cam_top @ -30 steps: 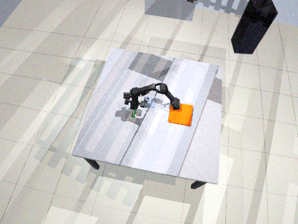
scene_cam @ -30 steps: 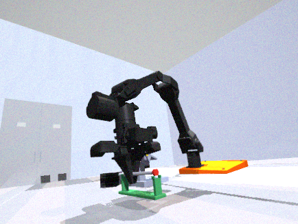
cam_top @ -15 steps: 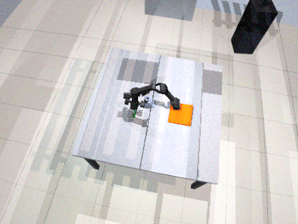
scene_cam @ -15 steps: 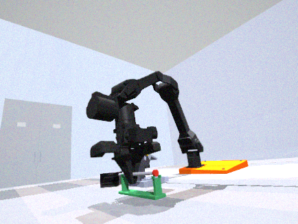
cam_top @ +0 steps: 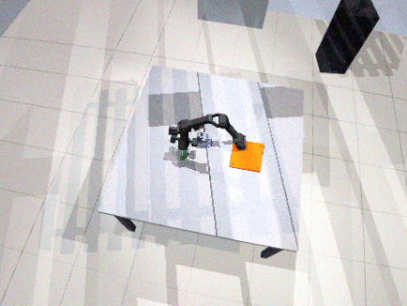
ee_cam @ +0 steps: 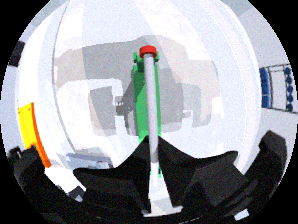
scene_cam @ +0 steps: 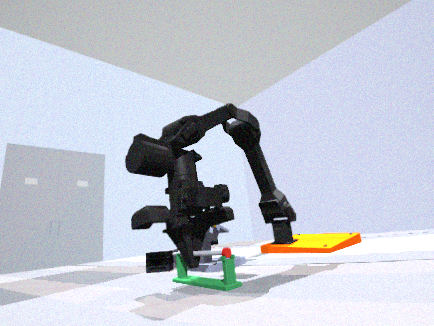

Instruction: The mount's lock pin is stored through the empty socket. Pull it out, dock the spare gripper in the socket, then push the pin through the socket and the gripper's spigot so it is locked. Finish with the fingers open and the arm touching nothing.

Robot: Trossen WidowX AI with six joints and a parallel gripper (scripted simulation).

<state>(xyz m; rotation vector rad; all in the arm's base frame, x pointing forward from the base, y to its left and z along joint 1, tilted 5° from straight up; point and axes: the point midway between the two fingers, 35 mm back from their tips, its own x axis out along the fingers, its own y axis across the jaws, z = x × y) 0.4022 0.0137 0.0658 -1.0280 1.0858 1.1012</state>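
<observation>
Right now my gripper tip is 2 cm to the right of the green rack. The rest, counted from my gripper tip: spare gripper: 10 cm behind, 21 cm to the right; then grey mount: 13 cm behind, 6 cm to the right, 3 cm above.
</observation>
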